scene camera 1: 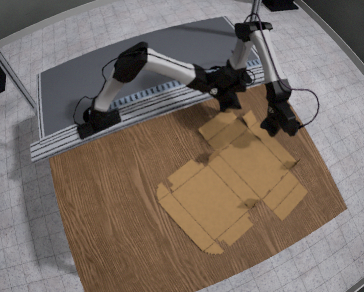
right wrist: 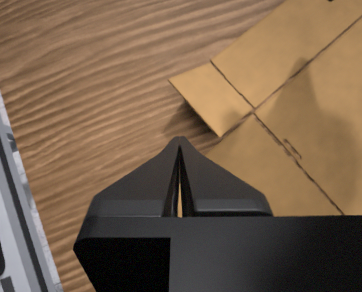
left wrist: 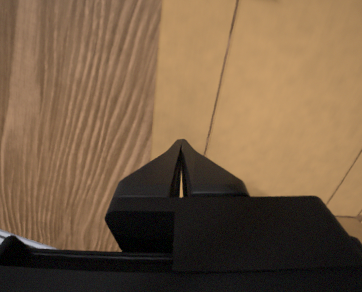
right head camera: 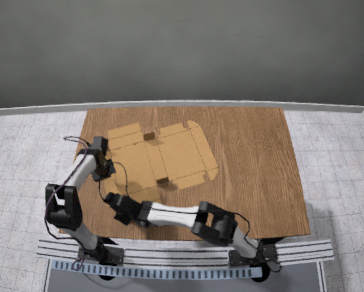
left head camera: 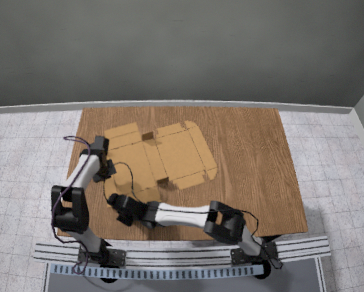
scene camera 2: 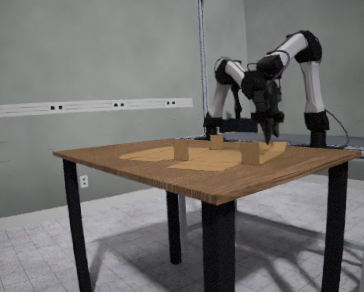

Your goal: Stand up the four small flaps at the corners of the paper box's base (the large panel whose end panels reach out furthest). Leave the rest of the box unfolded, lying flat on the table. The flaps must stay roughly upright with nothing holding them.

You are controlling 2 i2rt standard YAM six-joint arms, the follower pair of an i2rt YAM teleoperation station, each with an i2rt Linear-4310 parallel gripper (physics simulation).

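Frame: origin at the left arm's base, x ahead, y left, z up, level; metres.
Where they show: left gripper, between the fingertips: (scene camera 1: 270, 136) (left wrist: 181, 145) (right head camera: 107, 175) (left head camera: 106, 176) (scene camera 2: 267, 144); right gripper, between the fingertips: (scene camera 1: 240, 108) (right wrist: 179, 145) (scene camera 2: 278, 136); left arm's base, origin of its link: (right head camera: 100, 253) (left head camera: 101, 255); right arm's base, origin of its link: (scene camera 1: 99, 124) (right head camera: 252, 255) (left head camera: 254, 253).
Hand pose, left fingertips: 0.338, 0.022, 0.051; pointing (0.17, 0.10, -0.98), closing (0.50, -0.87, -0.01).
Observation:
Each offset is from my left fingertips to the top centre of the thing, as dx, dy, dz. "pt": to the spot under its first point. Level surfaces: height alone.
The paper box lies unfolded, its base panel {+0.070, -0.097, -0.036} (left head camera: 129, 162) (right head camera: 131, 162) (scene camera 1: 257, 162) in the head and scene views. Two flaps beside the lid stand upright: the far one (left head camera: 147, 135) (right head camera: 149, 136) (scene camera 1: 249, 203) (scene camera 2: 181, 150) and the near one {+0.001, -0.250, +0.020} (left head camera: 163, 181) (right head camera: 162, 180) (scene camera 2: 216, 142). A third flap {pt +0.128, +0.055, -0.036} (scene camera 1: 291, 163) (scene camera 2: 250, 153) stands upright; the left arm hides it in the head views. The fourth flap {pt -0.107, -0.051, -0.019} (scene camera 1: 248, 119) (right wrist: 207, 97) is low, its free edge slightly raised. My left gripper (left wrist: 181, 145) (scene camera 2: 268, 142) is shut above the base's outer side strip. My right gripper (right wrist: 179, 145) is shut beside the fourth flap.
The lid panel {pt +0.155, -0.324, -0.036} (left head camera: 181, 154) (scene camera 1: 202, 200) lies flat on the wooden table {dz -0.038} (left head camera: 250, 165) (scene camera 1: 110, 200). The near end panel {-0.103, -0.166, -0.036} (scene camera 1: 220, 131) lies close to my right gripper. Both arms reach in close together, and the rail (left head camera: 177, 250) runs along the table's robot side.

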